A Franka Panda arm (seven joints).
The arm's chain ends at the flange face. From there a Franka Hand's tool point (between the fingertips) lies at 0.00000 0.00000 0.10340 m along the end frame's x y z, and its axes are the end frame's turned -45 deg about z.
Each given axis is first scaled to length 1.
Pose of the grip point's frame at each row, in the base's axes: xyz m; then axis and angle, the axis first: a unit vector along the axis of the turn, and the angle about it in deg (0 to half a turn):
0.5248 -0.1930 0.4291 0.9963 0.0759 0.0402 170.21
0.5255 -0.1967 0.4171 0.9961 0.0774 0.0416 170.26
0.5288 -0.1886 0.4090 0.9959 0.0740 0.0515 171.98
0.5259 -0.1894 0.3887 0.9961 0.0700 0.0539 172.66
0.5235 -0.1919 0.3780 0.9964 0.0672 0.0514 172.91
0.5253 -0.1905 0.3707 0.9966 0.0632 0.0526 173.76
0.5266 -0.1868 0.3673 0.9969 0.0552 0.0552 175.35
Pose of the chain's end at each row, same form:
0.5152 -0.1761 0.5307 0.9480 -0.3106 0.0698 172.72
0.5156 -0.1799 0.5187 0.9484 -0.3092 0.0709 172.83
0.5172 -0.1750 0.5108 0.9471 -0.3123 0.0743 174.85
0.5139 -0.1770 0.4907 0.9458 -0.3161 0.0742 175.58
0.5121 -0.1799 0.4801 0.9451 -0.3188 0.0711 175.70
0.5138 -0.1800 0.4729 0.9440 -0.3227 0.0694 176.54
0.5148 -0.1791 0.4697 0.9415 -0.3303 0.0665 178.12

